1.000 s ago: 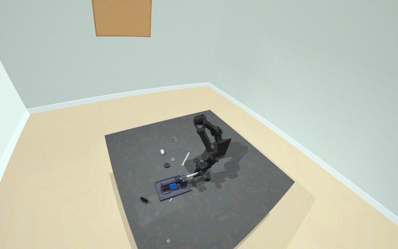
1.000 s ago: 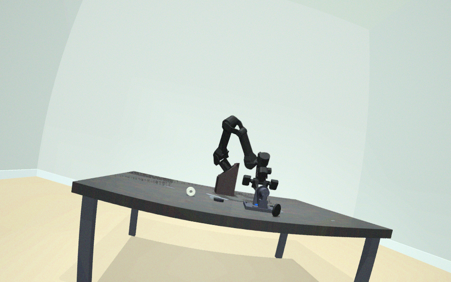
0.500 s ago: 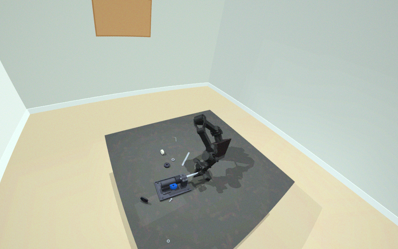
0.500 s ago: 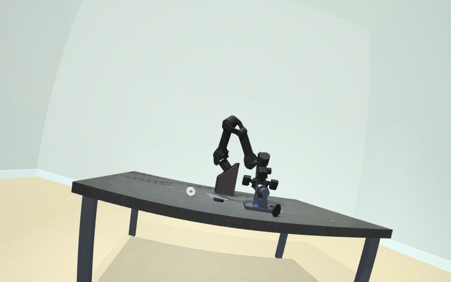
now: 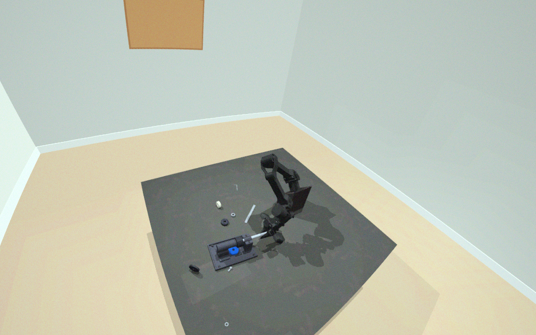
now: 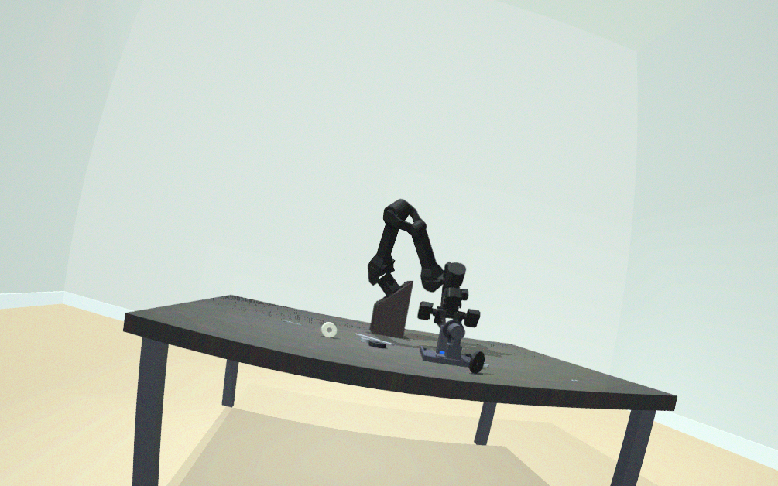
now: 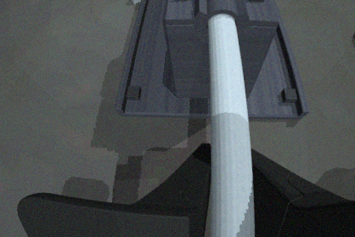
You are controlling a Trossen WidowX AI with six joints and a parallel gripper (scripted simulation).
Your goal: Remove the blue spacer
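The shaft is 50 mm ahead of my gripper tip, 30 mm above it and 10 mm to the right of it. Also, from my gripper tip: blue spacer 150 mm ahead, 40 mm to the right, 40 mm below; white ring 350 mm to the right, 40 mm ahead, 30 mm below; bolt 220 mm ahead, 50 mm below, 40 mm to the left.
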